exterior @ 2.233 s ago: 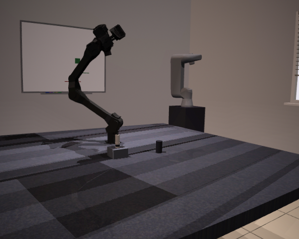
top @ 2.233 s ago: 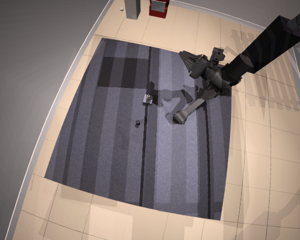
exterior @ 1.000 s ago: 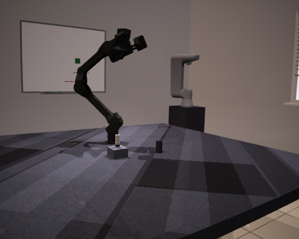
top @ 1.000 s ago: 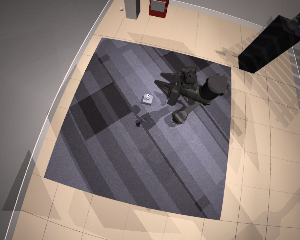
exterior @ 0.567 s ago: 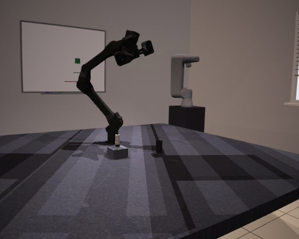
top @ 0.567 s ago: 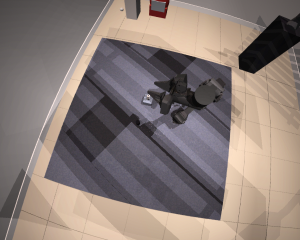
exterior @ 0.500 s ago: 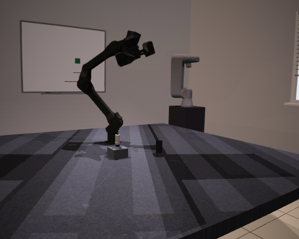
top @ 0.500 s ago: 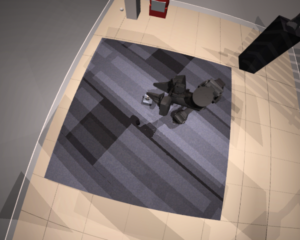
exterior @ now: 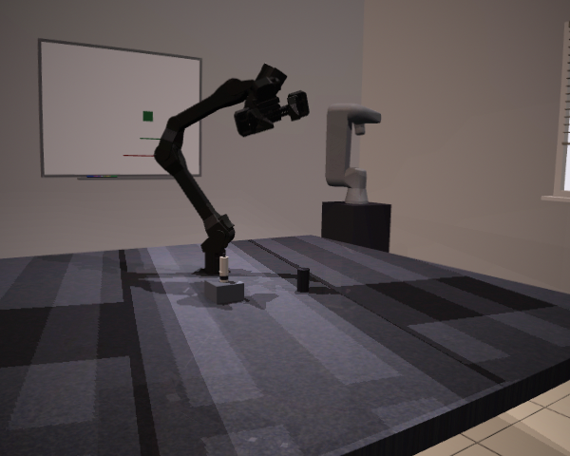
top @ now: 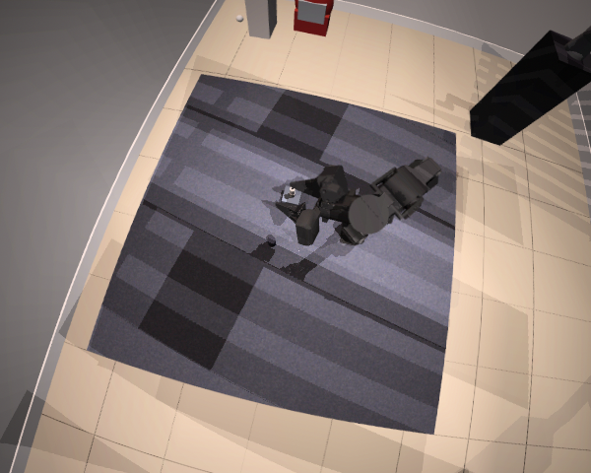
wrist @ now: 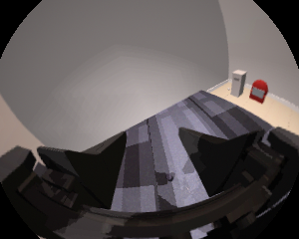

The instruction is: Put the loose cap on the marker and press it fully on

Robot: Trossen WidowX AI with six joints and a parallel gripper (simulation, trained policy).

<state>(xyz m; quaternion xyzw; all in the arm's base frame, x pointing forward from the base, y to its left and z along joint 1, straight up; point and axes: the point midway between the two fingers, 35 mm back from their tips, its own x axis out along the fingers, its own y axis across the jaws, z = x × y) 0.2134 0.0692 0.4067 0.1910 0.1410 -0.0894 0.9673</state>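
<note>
My gripper tip is now 37 cm above the dark cylindrical cap, 4 cm short of it and 3 cm to the right of it. Also, from my gripper tip: grey holder block 38 cm below, 16 cm to the right, 1 cm ahead.
</note>
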